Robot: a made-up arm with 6 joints.
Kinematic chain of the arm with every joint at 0, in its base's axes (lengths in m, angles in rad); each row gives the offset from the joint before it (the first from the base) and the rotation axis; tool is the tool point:
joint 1: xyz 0 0 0.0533 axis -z
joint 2: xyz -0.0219 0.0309 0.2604 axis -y
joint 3: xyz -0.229 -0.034 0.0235 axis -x
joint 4: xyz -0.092 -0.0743 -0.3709 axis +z
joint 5: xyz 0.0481 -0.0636 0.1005 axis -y
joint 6: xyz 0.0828 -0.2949 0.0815 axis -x
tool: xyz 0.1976 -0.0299 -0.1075
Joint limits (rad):
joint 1: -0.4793..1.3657
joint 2: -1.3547..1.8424
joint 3: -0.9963..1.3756
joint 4: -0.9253..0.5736
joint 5: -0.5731..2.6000
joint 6: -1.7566..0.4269
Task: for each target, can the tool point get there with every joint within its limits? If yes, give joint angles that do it. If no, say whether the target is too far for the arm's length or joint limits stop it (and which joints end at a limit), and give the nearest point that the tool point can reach.
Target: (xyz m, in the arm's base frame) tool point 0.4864 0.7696 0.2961
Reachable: no: joint limits stop it (at a limit: joint 1, joint 2, joint 3, joint 5) | nearest point 0.5253 0.3895 0.2766 | short by 0.383 m
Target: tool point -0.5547 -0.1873 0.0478
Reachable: yes | joints 0.2273 0.6491 0.1696 -0.6638 1.9276 -0.6255
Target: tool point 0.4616 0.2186 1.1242
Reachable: no: joint limits stop it (at a limit: joint 1, joint 2, joint 3, joint 4, joint 6) | nearest point 0.3515 0.0493 0.9614 | short by 0.259 m
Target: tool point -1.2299 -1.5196 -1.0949
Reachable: no: too far | nearest point -0.4566 -0.5641 -0.1945 | short by 1.524 m
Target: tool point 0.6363 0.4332 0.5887
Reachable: no: joint limits stop it (at a limit: joint 1, joint 2, joint 5, joint 6) | nearest point 0.5013 0.3387 0.4423 | short by 0.220 m
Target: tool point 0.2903 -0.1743 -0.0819
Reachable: yes | joints -0.0461 0.9355 -0.6807 -0.4365 -0.0548 -1.1592
